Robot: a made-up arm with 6 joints. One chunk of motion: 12 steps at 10 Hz.
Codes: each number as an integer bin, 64 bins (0 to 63) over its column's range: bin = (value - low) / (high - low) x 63, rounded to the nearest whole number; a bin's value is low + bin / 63 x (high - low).
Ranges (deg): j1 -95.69..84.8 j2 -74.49..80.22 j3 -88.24..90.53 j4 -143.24..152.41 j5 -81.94..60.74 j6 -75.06..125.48
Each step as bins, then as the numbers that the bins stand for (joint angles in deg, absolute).
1 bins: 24 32 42 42 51 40
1 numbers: -26.93 4.09 30.94 53.86 33.56 52.27
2 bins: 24 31 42 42 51 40
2 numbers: -26.93 1.64 30.94 53.86 33.56 52.27
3 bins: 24 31 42 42 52 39
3 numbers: -26.93 1.64 30.94 53.86 35.83 49.08
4 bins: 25 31 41 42 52 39
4 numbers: -24.07 1.64 28.10 53.86 35.83 49.08
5 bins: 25 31 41 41 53 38
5 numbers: -24.07 1.64 28.10 49.17 38.09 45.90
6 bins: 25 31 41 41 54 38
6 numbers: -24.07 1.64 28.10 49.17 40.36 45.90
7 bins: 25 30 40 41 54 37
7 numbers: -24.07 -0.82 25.26 49.17 40.36 42.72
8 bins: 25 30 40 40 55 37
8 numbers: -24.07 -0.82 25.26 44.47 42.62 42.72
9 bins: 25 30 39 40 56 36
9 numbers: -24.07 -0.82 22.43 44.47 44.89 39.53
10 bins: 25 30 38 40 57 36
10 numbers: -24.07 -0.82 19.59 44.47 47.15 39.53
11 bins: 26 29 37 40 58 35
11 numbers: -21.20 -3.27 16.75 44.47 49.42 36.35
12 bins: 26 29 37 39 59 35
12 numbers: -21.20 -3.27 16.75 39.78 51.68 36.35
